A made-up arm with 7 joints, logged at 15 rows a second.
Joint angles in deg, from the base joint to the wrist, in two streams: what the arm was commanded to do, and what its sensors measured. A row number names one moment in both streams.
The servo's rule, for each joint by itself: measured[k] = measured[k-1] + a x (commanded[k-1-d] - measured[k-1]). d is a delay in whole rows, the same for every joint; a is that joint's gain. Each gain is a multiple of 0.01, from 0.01 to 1. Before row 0 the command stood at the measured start. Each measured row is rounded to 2 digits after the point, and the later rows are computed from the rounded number. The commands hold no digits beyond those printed.
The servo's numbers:
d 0
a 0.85 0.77 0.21 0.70 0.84 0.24 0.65
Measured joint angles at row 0: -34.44 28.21 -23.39 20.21 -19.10 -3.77 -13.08
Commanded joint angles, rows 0 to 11: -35.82 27.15 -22.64 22.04 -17.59 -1.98 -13.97; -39.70 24.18 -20.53 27.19 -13.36 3.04 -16.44; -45.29 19.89 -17.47 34.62 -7.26 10.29 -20.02; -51.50 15.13 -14.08 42.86 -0.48 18.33 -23.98; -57.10 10.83 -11.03 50.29 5.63 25.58 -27.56; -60.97 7.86 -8.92 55.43 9.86 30.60 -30.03; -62.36 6.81 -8.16 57.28 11.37 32.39 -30.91; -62.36 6.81 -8.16 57.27 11.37 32.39 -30.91; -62.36 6.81 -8.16 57.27 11.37 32.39 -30.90; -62.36 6.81 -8.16 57.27 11.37 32.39 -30.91; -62.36 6.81 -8.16 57.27 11.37 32.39 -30.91; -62.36 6.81 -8.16 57.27 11.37 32.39 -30.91
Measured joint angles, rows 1 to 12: -35.61 27.39 -23.23 21.49 -17.83 -3.34 -13.66; -39.09 24.92 -22.66 25.48 -14.08 -1.81 -15.47; -44.36 21.05 -21.57 31.88 -8.35 1.09 -18.43; -50.43 16.49 -20.00 39.57 -1.74 5.23 -22.04; -56.10 12.13 -18.12 47.07 4.45 10.11 -25.63; -60.24 8.84 -16.19 52.92 8.99 15.03 -28.49; -62.04 7.28 -14.50 55.97 10.99 19.20 -30.06; -62.31 6.92 -13.17 56.88 11.31 22.37 -30.61; -62.35 6.84 -12.12 57.15 11.36 24.77 -30.80; -62.36 6.82 -11.29 57.23 11.37 26.60 -30.87; -62.36 6.81 -10.63 57.26 11.37 27.99 -30.90; -62.36 6.81 -10.11 57.27 11.37 29.05 -30.91
